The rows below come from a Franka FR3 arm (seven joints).
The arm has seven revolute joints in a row. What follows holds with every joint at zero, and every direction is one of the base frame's. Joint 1 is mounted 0.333 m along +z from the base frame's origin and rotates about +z. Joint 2 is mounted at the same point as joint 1 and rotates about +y. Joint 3 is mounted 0.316 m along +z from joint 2 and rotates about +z. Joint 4 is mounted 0.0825 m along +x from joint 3 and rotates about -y. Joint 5 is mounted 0.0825 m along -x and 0.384 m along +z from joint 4 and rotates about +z. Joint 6 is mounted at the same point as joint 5 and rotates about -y. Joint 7 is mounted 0.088 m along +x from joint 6 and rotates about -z. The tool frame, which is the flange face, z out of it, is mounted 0.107 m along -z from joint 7; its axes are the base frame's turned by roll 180, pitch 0 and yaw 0 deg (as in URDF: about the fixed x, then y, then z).
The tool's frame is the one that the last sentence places.
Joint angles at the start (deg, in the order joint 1, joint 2, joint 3, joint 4, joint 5, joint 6, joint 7):
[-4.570 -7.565 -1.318 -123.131 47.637 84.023 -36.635]
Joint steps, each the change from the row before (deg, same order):
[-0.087 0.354 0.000 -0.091 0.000 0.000 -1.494]
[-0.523 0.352 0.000 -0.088 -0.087 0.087 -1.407]
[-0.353 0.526 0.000 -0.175 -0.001 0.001 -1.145]
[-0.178 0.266 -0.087 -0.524 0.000 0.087 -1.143]
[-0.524 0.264 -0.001 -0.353 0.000 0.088 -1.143]
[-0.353 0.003 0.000 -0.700 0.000 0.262 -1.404]
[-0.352 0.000 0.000 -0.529 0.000 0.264 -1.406]
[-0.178 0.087 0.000 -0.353 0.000 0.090 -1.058]
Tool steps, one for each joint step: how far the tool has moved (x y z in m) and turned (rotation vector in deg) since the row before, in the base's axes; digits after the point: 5 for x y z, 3 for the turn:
[0.00054 -0.00073 -0.00350 0.497 -0.711 0.744]
[0.00089 -0.00449 -0.00359 0.360 -0.697 0.237]
[0.00067 -0.00290 -0.00549 0.419 -0.192 0.278]
[-0.00106 -0.00209 -0.00589 0.415 -0.161 0.304]
[-0.00039 -0.00425 -0.00465 0.387 -0.335 0.038]
[-0.00197 -0.00282 -0.00503 0.409 -0.567 0.236]
[-0.00139 -0.00288 -0.00378 0.381 -0.745 0.235]
[-0.00100 -0.00136 -0.00319 0.340 -0.454 0.332]

